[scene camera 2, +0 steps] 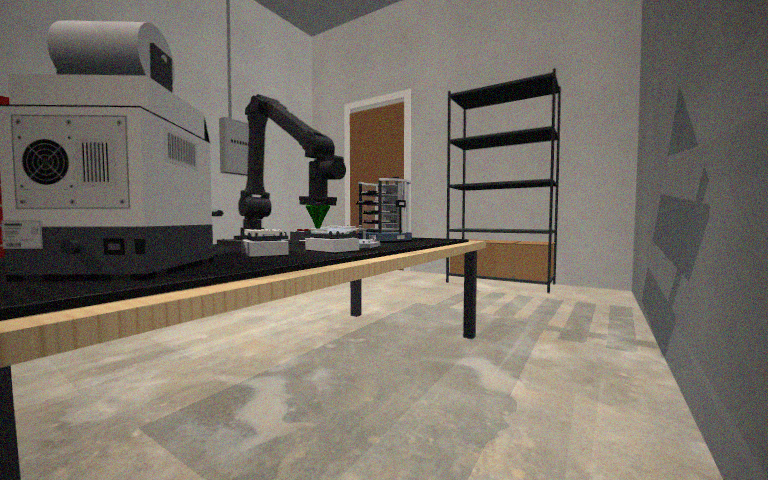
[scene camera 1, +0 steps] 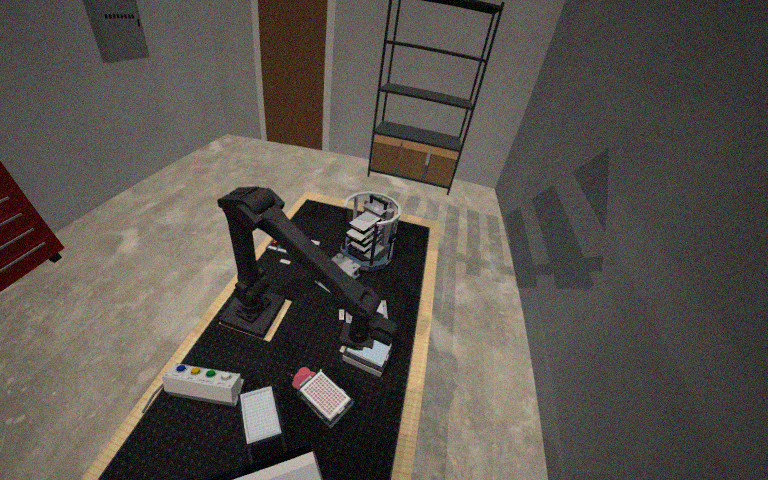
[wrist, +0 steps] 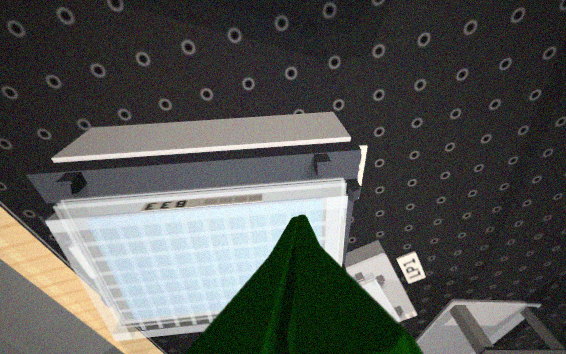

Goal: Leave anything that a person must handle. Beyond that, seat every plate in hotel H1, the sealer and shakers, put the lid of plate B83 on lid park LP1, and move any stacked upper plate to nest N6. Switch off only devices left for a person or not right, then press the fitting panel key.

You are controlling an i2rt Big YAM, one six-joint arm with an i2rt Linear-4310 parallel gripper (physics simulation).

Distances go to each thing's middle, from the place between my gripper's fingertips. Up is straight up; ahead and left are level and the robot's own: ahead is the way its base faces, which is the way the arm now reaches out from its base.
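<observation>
The pink-welled plate point(scene camera 1: 320, 390) is 1 cm below my hand, and it is 18 cm to the right of my hand and 1 cm behind it. Counting from my hand again, I find lid park LP1 point(wrist: 370, 258) 6 cm below it, 18 cm to the left of it and 4 cm behind it. Plate hotel H1 point(scene camera 2: 393, 197) is 8 cm above my hand, 50 cm to the left of it and 18 cm behind it.
</observation>
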